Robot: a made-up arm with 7 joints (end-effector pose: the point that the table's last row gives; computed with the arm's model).
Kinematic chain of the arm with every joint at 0, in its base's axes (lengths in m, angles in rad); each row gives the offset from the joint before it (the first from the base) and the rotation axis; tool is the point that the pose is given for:
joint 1: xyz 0 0 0.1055 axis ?
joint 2: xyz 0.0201 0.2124 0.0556 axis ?
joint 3: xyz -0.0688 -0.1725 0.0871 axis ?
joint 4: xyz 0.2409 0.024 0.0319 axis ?
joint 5: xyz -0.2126 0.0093 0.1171 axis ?
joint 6: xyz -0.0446 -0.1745 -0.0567 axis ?
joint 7: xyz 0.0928 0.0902 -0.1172 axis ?
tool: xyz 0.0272 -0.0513 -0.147
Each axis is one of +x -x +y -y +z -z.
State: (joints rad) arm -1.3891 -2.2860 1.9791 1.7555 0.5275 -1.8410 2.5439
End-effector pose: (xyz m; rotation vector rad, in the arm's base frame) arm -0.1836 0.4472 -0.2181 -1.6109 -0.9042 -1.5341
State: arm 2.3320 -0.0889 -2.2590 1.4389 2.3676 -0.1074 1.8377
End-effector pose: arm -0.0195 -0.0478 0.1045 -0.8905 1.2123 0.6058
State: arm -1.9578 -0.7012 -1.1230 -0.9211 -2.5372 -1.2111 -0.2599
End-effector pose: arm 0.2487 0.5376 0.1523 1.5151 -2.3288 0.6524
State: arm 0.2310 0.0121 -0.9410 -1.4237 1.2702 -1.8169 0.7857
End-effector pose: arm 0.3809 0.0845 0.5352 0.2583 -0.9961 -0.8837
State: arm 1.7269 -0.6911 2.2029 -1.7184 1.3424 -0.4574 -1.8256
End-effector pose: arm 0.4434 0.1187 0.4898 1.3180 -2.2098 1.4443
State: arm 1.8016 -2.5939 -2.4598 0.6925 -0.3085 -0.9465 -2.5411
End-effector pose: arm 0.1622 -0.0303 0.3067 1.3553 -1.1887 -0.6059
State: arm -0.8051 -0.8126 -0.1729 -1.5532 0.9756 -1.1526 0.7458
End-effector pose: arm 0.2315 0.4139 -0.1554 -0.7752 -0.6961 0.3156
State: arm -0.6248 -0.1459 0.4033 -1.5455 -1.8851 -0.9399 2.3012
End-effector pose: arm 0.1627 0.4422 0.1113 1.4479 -1.7352 -0.8191
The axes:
joint 1: +x
joint 2: -z
joint 3: -x
joint 4: +z
joint 5: +x
joint 6: -z
joint 7: -x

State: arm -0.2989 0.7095 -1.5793 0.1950 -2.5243 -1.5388 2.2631
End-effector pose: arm -0.3011 0.0225 0.2486 2.6991 0.1747 -1.4970
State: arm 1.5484 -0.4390 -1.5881 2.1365 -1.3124 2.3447 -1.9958
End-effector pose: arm 0.7485 -0.1597 -0.1080 -0.3726 0.3289 0.6154
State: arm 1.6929 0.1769 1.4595 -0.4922 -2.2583 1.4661 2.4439
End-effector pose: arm 0.1308 0.0319 0.5560 1.4144 -0.4312 1.0292
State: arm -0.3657 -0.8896 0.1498 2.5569 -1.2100 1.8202 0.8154
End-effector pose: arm 0.4353 0.7961 0.2823 0.0944 -0.9206 1.2378
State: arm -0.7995 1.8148 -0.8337 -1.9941 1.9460 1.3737 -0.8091
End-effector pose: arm -0.3439 -0.1182 0.3783 -0.9305 0.9722 -0.7515
